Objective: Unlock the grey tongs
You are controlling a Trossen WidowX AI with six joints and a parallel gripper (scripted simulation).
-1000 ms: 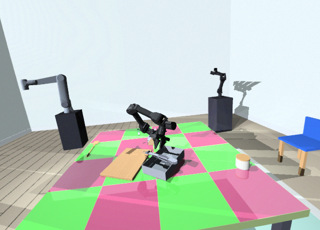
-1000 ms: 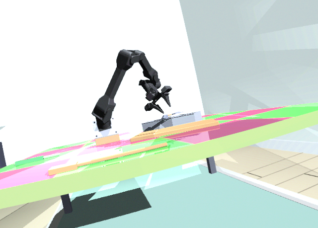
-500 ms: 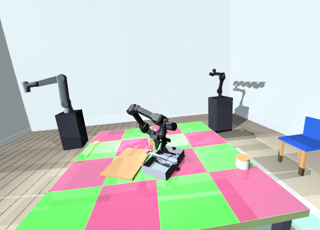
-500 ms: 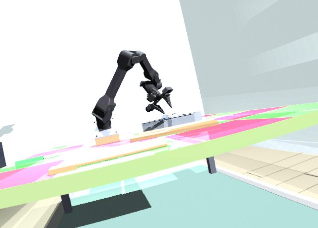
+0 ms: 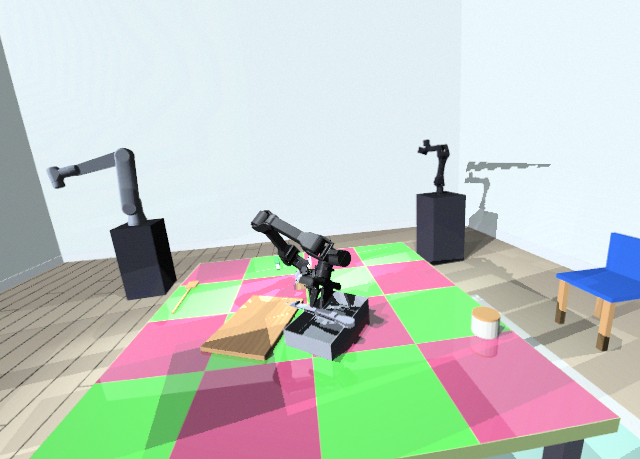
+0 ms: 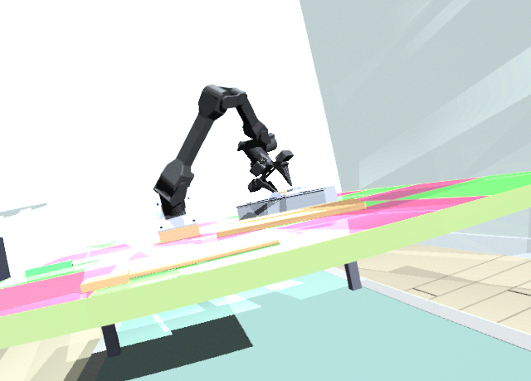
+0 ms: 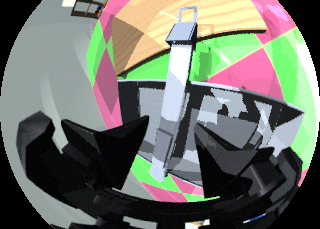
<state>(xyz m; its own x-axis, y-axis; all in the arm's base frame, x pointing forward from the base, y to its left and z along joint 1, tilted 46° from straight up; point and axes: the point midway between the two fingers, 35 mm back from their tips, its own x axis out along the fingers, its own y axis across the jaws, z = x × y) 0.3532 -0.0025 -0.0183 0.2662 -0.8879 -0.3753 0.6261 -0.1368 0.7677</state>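
The roasting tin lies 20 mm ahead of my gripper tip, 40 mm to the left of it and 50 mm below it. Also, from my gripper tip: wooden board (80 mm behind, 220 mm to the right, 70 mm below); then tan lid (190 mm ahead, 520 mm to the left, 40 mm below).
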